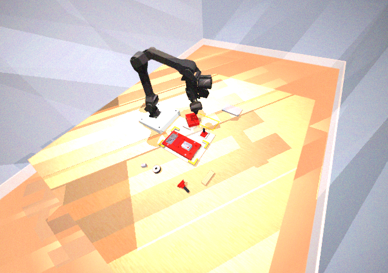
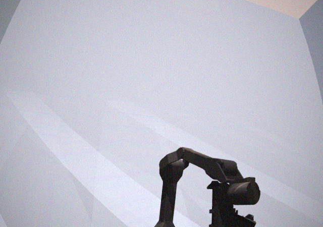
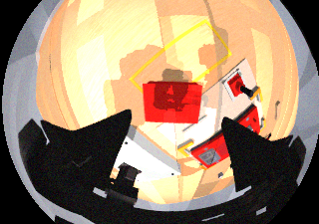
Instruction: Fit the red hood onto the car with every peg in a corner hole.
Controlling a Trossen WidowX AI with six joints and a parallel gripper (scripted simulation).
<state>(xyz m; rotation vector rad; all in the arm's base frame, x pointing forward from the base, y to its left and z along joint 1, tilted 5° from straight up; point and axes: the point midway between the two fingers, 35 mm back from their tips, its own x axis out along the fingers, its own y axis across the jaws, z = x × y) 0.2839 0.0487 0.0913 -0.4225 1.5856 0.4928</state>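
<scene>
Right now my gripper tip is 90 mm above the red hood, 20 mm past it and 10 mm to the left of it. Round my gripper tip: white plate: 200 mm ahead, 160 mm to the left, 100 mm below; white engine block: 210 mm to the right, 80 mm below, 30 mm ahead; beige block: 330 mm to the right, 190 mm ahead, 100 mm below.
</scene>
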